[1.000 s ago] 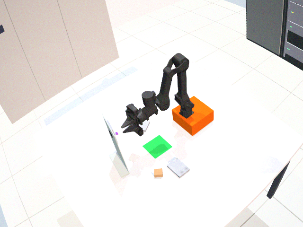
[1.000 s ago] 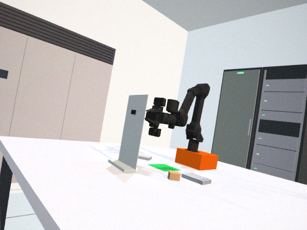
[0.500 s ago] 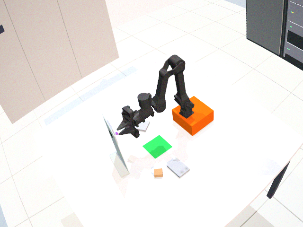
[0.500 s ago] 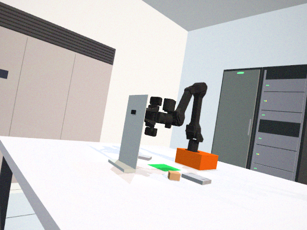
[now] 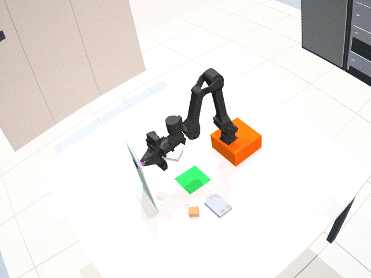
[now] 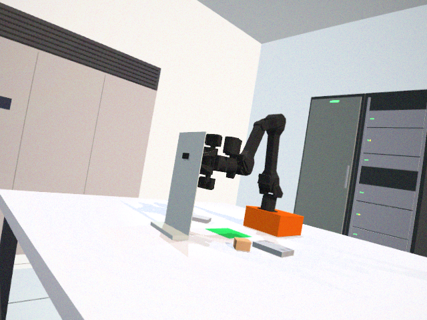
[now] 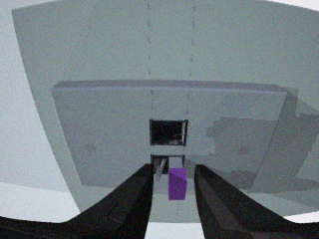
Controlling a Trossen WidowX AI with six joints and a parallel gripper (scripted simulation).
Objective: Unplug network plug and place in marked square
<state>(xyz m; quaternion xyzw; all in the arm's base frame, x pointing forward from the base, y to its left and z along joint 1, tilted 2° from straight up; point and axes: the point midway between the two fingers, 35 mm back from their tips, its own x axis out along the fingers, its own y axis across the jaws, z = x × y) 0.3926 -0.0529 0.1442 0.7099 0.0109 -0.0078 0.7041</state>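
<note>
Now: the green square 24 cm below my gripper tip, 19 cm behind it and 5 cm to the left of it. From my gripper tip the other things lie so: purple network plug: right at my gripper tip; grey upright panel: 9 cm below, 2 cm ahead, 1 cm to the right; tan cube: 22 cm below, 19 cm to the left, 7 cm behind.
</note>
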